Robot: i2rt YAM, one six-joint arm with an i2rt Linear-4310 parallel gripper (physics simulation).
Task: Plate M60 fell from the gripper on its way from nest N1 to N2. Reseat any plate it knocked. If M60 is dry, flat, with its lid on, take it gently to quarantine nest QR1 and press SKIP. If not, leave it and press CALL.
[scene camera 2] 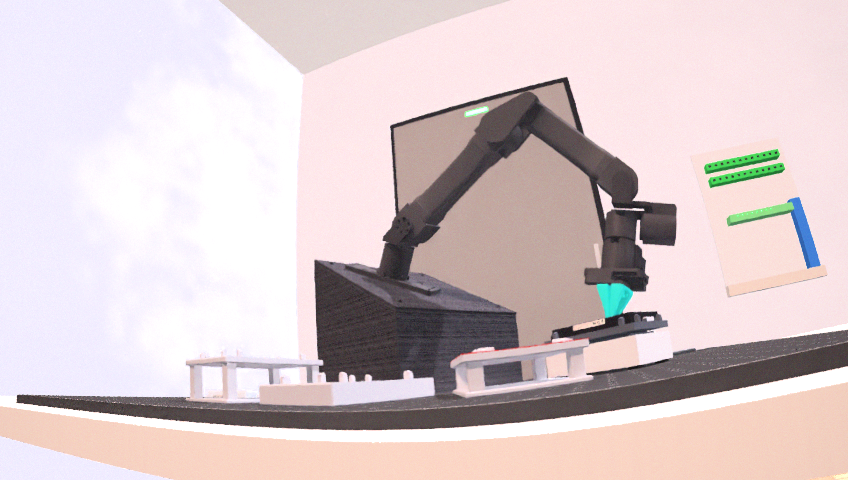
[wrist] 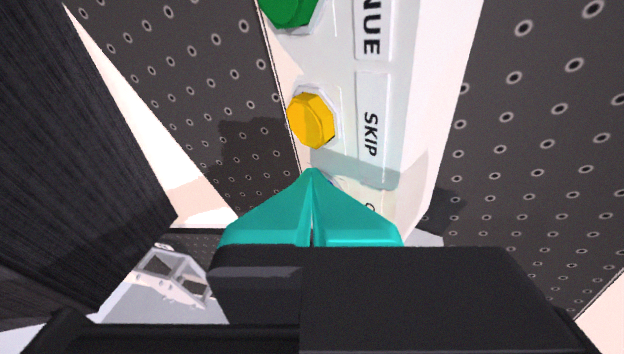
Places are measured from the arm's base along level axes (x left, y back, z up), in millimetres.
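Pixels of known places: gripper, fingertip midpoint: [wrist: 311,176]; arm's base, origin of the base link: [scene camera 2: 391,280].
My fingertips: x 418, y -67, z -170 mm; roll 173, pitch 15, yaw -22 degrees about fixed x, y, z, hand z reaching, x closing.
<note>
Ahead of a thing's pixels: the offset from my fingertips to its top centre. "*": to the spot under its first point.
My gripper [scene camera 2: 613,314] [wrist: 311,176] is shut with nothing between its teal fingers, and points down. In the wrist view the fingertips cover most of the blue button [wrist: 330,183] at the CALL end of the white button panel {dx +42, dy +55, dz +20 mm} [wrist: 399,75]; whether they touch it I cannot tell. The yellow SKIP button {dx +15, dy +35, dz +11 mm} [wrist: 311,120] stands uncovered just above the tips. In the scene view the tips are low, at a dark, labelled tray-like piece {* dx +31, dy -211, dz -12 mm} [scene camera 2: 642,324] on a white block. Plate M60 cannot be identified in these views.
A green button {* dx +24, dy +77, dz +8 mm} [wrist: 287,10] is at the panel's upper end. In the scene view a white stand with a red-edged top [scene camera 2: 517,354], a low white pegged block {dx -300, dy -330, dz -31 mm} [scene camera 2: 380,391] and a white pegged stand [scene camera 2: 252,361] are on the dark perforated table. The black arm base [scene camera 2: 455,339] stands behind them.
</note>
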